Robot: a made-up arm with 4 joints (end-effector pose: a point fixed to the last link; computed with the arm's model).
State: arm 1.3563 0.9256 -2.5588 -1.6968
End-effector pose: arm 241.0 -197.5 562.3 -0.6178 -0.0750 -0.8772
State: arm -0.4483 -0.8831 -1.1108 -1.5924
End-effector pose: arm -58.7 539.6 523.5 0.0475 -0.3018 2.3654
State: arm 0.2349 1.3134 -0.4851 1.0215
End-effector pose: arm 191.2 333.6 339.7 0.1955 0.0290 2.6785
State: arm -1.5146 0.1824 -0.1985 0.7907
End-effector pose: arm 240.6 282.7 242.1 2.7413 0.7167 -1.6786
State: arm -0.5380 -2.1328 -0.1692 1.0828
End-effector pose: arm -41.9 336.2 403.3 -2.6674 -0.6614 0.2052
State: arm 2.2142 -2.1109 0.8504 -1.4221
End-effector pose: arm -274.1 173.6 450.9 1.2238 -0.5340 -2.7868
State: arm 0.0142 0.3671 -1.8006 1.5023
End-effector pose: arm 96.2 414.5 457.5 -1.3358 1.1125 2.3211
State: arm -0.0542 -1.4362 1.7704 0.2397
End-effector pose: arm -134.6 110.5 394.1 0.2312 -0.9206 -0.9125
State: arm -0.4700 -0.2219 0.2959 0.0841
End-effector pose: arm 198.9 327.3 528.0 -0.7709 0.5824 0.8854
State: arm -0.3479 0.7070 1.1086 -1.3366
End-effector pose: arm 324.9 116.2 620.7 0.0863 -0.4003 0.1984
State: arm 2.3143 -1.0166 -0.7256 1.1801
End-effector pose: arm 127.9 -70.6 317.4 -0.1798 -0.3752 0.4233
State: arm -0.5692 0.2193 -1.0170 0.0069
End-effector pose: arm 123.3 483.0 404.9 0.3192 0.3362 2.5579
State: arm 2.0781 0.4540 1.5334 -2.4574
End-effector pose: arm 45.5 -71.1 -11.9 1.3410 0.8686 -1.9081
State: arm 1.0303 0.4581 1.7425 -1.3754
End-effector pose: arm 149.3 -226.8 387.8 1.0109 -0.1156 -0.7708
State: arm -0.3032 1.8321 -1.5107 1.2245
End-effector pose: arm 149.8 413.9 357.6 -0.2943 -0.3951 2.9385
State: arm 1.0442 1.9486 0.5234 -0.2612
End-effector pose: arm 243.1 367.2 349.2 1.5759 -0.8833 1.6866
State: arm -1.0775 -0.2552 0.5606 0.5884
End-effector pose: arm 182.9 321.3 443.0 -2.0388 0.6966 -0.3822
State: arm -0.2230 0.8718 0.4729 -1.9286
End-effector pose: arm 405.5 72.7 522.8 1.1746 -0.5937 -0.1911
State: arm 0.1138 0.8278 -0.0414 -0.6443
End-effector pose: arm 371.1 258.7 488.7 0.8357 -0.5398 1.2097
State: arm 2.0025 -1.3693 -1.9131 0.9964
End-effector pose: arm 62.7 79.2 572.8 -1.5746 -0.0323 0.7505
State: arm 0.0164 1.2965 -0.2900 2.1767
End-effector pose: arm 244.8 189.2 193.7 0.9903 0.9499 -2.5181
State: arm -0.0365 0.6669 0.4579 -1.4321
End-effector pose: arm 383.5 102.1 561.1 0.9212 -0.6404 0.2600
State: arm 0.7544 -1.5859 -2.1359 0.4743
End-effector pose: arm 22.5 411.0 409.6 -2.5872 1.1127 0.4305
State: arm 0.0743 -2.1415 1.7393 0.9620
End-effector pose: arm -31.2 102.5 240.2 0.4772 -0.6958 -1.1174
